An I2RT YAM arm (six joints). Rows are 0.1 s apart.
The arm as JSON. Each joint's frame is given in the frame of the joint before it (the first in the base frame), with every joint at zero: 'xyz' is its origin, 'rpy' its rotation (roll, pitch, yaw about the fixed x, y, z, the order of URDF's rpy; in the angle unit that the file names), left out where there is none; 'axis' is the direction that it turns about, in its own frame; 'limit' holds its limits. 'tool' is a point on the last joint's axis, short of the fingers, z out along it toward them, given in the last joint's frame.
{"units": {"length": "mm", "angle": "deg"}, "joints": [
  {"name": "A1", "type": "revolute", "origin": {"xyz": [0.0, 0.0, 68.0]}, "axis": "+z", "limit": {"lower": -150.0, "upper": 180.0}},
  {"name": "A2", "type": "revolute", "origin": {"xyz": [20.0, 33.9, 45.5]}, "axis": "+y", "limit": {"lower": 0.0, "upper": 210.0}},
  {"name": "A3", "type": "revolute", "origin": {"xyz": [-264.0, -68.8, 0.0]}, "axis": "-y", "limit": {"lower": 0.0, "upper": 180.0}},
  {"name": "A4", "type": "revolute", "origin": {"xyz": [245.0, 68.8, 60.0]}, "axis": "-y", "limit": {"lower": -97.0, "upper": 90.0}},
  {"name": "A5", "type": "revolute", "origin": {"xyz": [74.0, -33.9, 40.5]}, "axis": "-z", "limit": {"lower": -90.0, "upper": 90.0}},
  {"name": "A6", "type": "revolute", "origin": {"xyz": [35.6, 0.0, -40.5]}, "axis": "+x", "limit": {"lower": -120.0, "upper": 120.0}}
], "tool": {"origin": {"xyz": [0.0, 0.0, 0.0], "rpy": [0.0, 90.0, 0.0]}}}
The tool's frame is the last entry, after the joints.
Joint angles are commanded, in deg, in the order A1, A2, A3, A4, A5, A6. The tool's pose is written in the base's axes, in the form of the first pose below.
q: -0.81, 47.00, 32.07, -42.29, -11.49, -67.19
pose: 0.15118 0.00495 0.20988 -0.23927 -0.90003 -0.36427 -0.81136 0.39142 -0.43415
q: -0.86, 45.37, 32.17, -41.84, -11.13, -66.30
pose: 0.14927 0.00463 0.21457 -0.24159 -0.89492 -0.37518 -0.78888 0.40627 -0.46109
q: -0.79, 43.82, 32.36, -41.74, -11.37, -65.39
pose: 0.14687 0.00499 0.21922 -0.23836 -0.88812 -0.39298 -0.77147 0.41894 -0.47887
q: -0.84, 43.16, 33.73, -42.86, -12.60, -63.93
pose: 0.14556 0.00563 0.22711 -0.24064 -0.87319 -0.42383 -0.76290 0.44012 -0.47359
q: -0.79, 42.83, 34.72, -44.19, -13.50, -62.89
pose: 0.14393 0.00633 0.23187 -0.24540 -0.86224 -0.44309 -0.76317 0.45367 -0.46017
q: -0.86, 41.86, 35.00, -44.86, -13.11, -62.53
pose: 0.14122 0.00596 0.23467 -0.25037 -0.86047 -0.44375 -0.75448 0.46064 -0.46752
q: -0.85, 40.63, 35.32, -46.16, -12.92, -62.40
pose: 0.13696 0.00593 0.23745 -0.25179 -0.86013 -0.44360 -0.75101 0.46276 -0.47100
